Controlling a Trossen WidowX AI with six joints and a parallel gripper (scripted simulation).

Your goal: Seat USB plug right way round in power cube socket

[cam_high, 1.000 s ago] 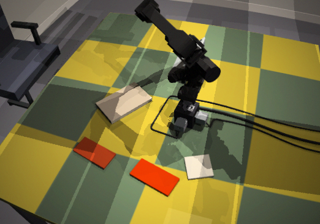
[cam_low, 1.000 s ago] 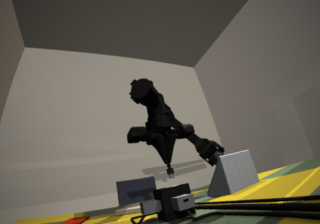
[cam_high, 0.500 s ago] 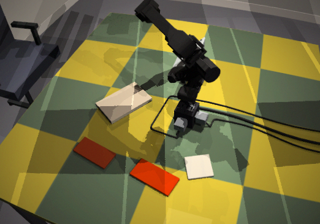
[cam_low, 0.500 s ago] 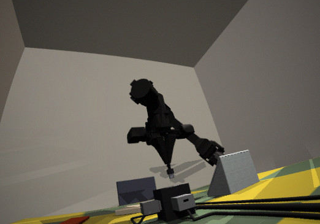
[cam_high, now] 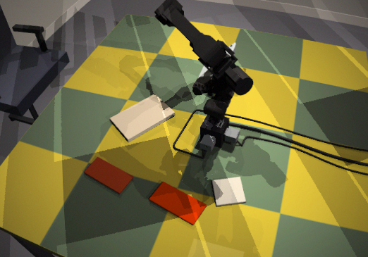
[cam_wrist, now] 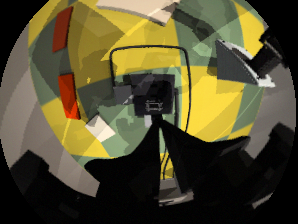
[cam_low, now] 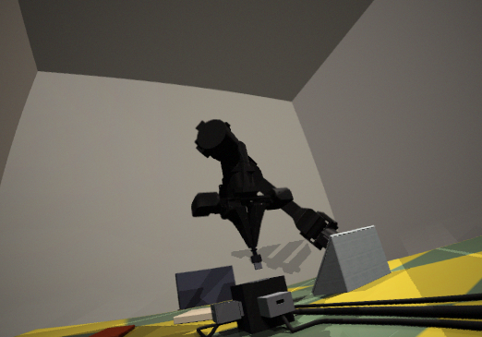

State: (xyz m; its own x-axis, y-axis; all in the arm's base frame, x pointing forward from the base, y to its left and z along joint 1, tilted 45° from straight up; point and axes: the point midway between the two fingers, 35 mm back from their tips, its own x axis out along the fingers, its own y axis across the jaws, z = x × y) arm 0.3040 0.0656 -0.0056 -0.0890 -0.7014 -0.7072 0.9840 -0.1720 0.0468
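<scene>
The dark USB plug is 2 cm below my gripper tip. The rest, counted from my gripper tip: beige notebook: 4 cm behind, 30 cm to the right, 12 cm below.
</scene>
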